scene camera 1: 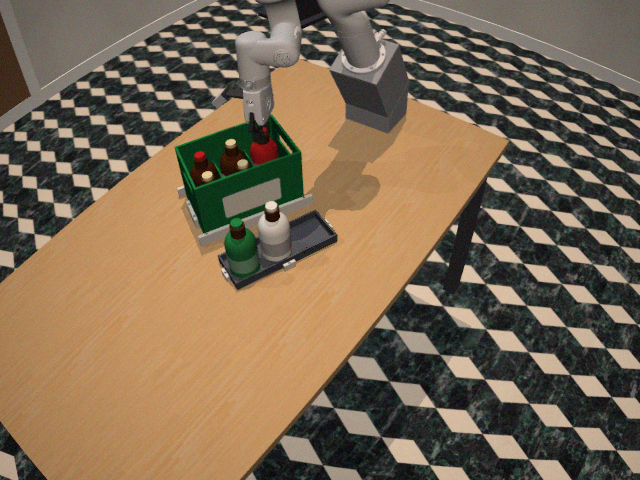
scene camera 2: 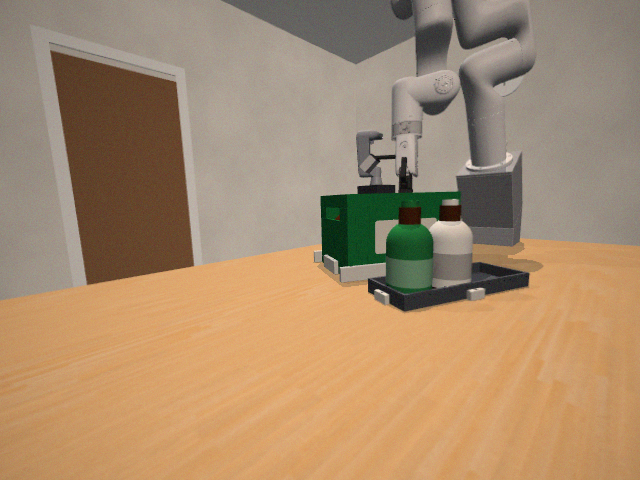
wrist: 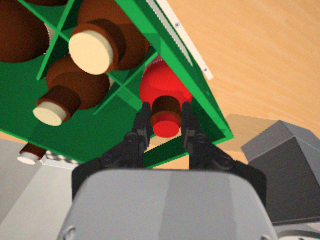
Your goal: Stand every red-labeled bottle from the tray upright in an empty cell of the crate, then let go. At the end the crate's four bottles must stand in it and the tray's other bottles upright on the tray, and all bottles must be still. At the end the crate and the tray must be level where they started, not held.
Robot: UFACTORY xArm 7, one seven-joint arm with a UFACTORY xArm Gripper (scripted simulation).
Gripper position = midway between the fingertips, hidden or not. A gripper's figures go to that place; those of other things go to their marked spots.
The gripper (scene camera 2: pixel 405 204) is 79 cm from the lens. A green crate (scene camera 2: pixel 359 238) is 58 cm from the lens. A green bottle (scene camera 2: pixel 409 245): 44 cm from the lens. A white bottle (scene camera 2: pixel 453 240) is 51 cm from the lens. A tray (scene camera 2: pixel 480 271): 69 cm from the lens. The marked spots on the green bottle and the white bottle are 9 cm apart.
